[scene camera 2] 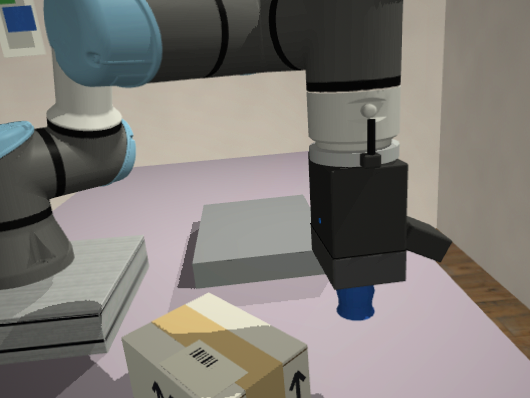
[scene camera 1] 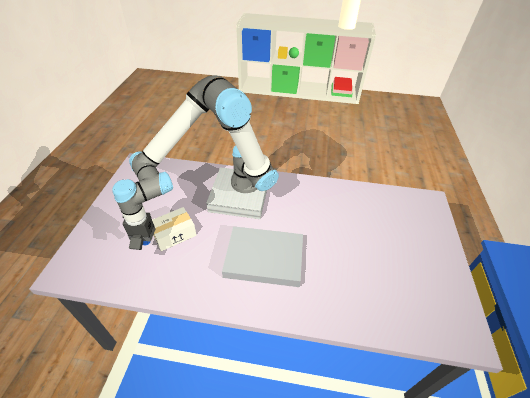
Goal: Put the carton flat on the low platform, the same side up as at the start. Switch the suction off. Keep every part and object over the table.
A carton shows in scene camera 2 and in scene camera 1. A low grey platform shows in scene camera 2 and in scene camera 1. One and the same spot on the carton: (scene camera 1: 175, 227) is (scene camera 2: 231, 322). The same spot on the low grey platform: (scene camera 2: 258, 240) is (scene camera 1: 243, 248).
